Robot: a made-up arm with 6 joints.
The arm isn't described. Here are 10 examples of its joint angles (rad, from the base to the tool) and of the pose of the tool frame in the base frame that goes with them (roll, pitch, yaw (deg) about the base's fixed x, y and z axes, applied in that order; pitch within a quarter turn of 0, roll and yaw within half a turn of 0; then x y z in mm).
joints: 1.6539 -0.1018 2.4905 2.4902 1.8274 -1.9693
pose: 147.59 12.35 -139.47 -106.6 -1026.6 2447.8
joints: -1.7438 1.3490 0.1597 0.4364 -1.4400 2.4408
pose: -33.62 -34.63 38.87 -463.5 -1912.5 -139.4
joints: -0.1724 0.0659 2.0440 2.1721 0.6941 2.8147
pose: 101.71 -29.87 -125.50 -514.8 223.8 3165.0
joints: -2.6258 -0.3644 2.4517 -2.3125 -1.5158 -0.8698
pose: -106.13 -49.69 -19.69 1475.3 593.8 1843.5
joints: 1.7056 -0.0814 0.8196 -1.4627 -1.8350 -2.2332
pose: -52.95 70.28 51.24 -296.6 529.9 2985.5
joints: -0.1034 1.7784 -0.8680 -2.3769 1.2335 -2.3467
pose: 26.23 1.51 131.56 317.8 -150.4 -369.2
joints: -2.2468 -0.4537 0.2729 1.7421 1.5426 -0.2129
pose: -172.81 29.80 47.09 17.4 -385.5 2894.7
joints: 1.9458 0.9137 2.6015 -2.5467 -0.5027 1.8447
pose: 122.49 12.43 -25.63 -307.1 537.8 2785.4
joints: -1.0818 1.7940 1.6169 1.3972 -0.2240 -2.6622
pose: -12.85 -19.56 -160.55 1273.4 -2597.6 440.0
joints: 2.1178 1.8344 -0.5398 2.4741 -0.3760 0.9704
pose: -88.10 -31.37 -36.45 -301.2 612.0 -995.6
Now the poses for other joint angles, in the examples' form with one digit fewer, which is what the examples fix.
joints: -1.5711 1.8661 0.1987 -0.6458 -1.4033 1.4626
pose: -5.2 9.5 -37.5 143 -1385 -962
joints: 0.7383 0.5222 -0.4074 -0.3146 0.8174 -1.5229
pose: -7.7 7.9 -61.9 1580 1305 956
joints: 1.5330 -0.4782 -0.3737 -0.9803 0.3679 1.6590
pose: 151.7 -51.3 -177.6 104 981 2339
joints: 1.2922 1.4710 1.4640 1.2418 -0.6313 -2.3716
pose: -12.9 -28.3 -44.5 963 2688 1069
